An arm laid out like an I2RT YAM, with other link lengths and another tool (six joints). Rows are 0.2 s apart.
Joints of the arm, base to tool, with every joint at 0 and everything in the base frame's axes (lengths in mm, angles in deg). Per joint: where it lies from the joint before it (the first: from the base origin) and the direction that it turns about. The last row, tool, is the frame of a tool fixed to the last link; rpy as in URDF.
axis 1: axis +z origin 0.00 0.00 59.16
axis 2: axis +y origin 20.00 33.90 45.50
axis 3: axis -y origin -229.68 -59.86 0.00
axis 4: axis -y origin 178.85 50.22 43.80
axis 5: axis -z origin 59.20 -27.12 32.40
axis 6: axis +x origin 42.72 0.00 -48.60
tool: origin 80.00 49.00 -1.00 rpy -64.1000 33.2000 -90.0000
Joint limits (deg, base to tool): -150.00..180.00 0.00..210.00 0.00..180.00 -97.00..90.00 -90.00..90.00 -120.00..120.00
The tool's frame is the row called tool.
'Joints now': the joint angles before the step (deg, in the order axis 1, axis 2, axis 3, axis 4, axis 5, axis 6). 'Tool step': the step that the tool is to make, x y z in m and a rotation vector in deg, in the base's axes. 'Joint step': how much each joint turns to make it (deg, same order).
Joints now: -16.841, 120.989, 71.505, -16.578, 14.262, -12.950
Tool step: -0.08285, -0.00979, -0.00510, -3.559, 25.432, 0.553
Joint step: -1.900, -0.262, 0.000, -21.748, 10.250, -5.158
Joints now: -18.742, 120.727, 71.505, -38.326, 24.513, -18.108
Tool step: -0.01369, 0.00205, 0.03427, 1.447, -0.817, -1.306
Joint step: -1.422, -7.607, 0.001, -7.301, -1.640, -0.045
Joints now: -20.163, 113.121, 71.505, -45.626, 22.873, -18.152
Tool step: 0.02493, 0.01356, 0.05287, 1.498, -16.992, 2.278
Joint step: 1.026, -12.481, 0.001, 3.015, -7.212, 0.064
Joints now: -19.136, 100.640, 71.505, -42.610, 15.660, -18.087
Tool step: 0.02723, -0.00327, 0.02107, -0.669, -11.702, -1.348
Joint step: -0.065, -2.973, -0.023, 7.693, -2.426, 2.536
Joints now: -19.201, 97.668, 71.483, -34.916, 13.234, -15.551
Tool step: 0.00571, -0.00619, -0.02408, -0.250, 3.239, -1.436
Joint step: 0.001, 5.376, -0.002, 2.229, 1.815, 0.700
